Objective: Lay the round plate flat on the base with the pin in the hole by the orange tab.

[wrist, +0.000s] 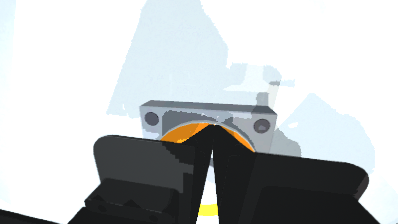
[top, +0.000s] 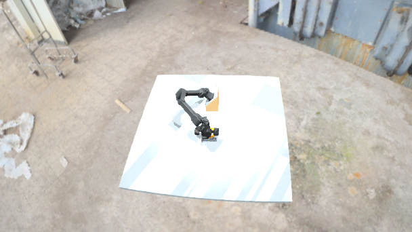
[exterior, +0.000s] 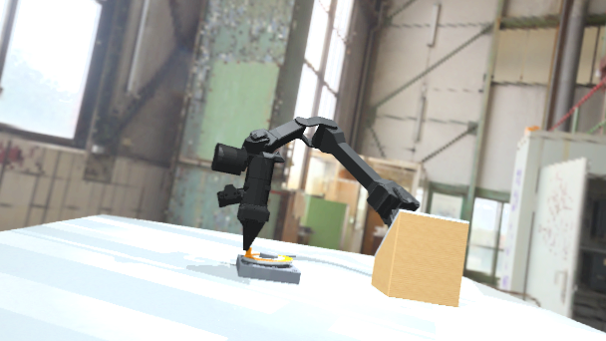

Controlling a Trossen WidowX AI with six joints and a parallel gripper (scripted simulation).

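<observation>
The round plate lies 30 mm behind my gripper tip. Round my gripper tip: square grey base: 50 mm behind, 20 mm below.
</observation>
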